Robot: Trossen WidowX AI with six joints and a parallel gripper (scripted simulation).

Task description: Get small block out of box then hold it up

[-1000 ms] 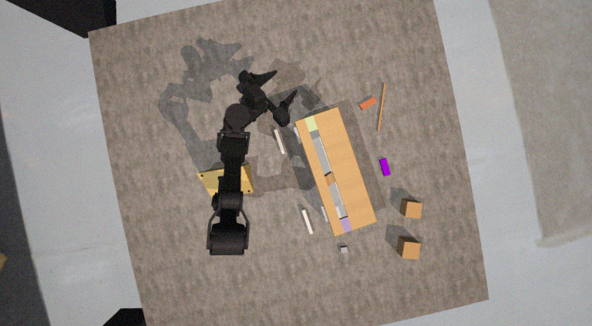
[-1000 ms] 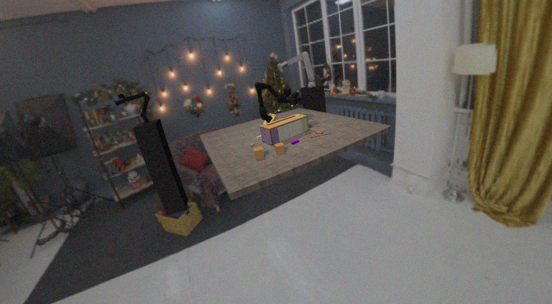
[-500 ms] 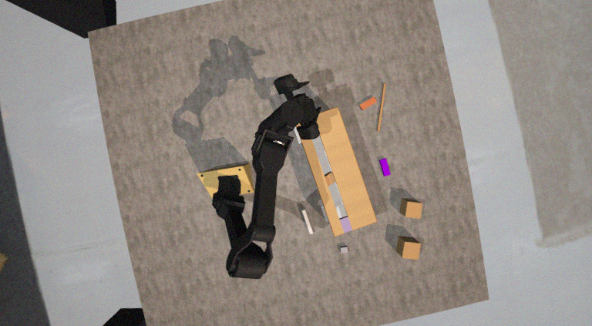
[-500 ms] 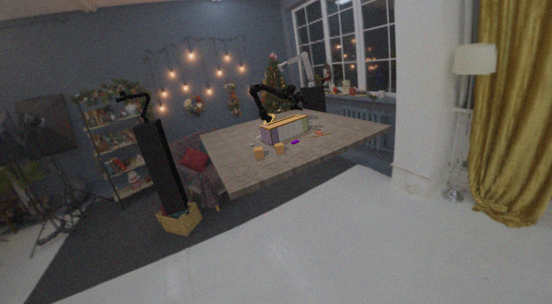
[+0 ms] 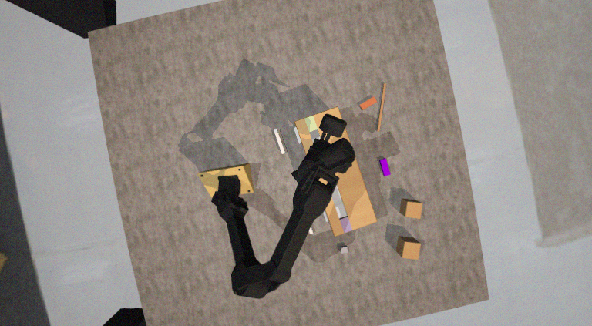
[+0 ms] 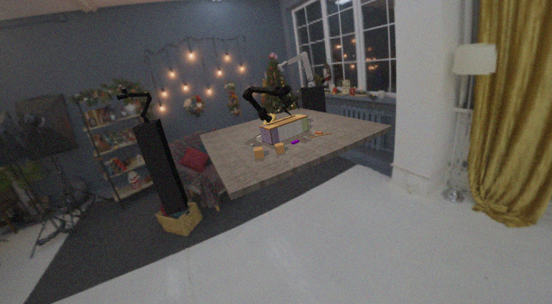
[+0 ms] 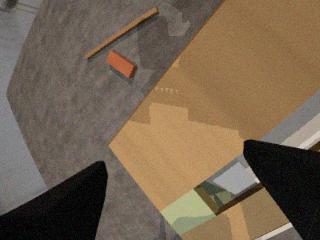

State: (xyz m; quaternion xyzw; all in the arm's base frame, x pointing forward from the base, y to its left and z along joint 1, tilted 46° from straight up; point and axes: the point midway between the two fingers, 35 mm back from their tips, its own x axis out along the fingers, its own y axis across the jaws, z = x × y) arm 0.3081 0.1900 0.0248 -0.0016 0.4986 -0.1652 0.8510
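My gripper tip is now 14 cm to the left of the tan block and 8 cm above it. The rest, counted from my gripper tip: grey cube: 4 cm ahead, 41 cm to the right, 16 cm below; thin stick: 21 cm ahead, 9 cm to the left, 16 cm below; box: 2 cm behind, 13 cm to the right, 11 cm below.
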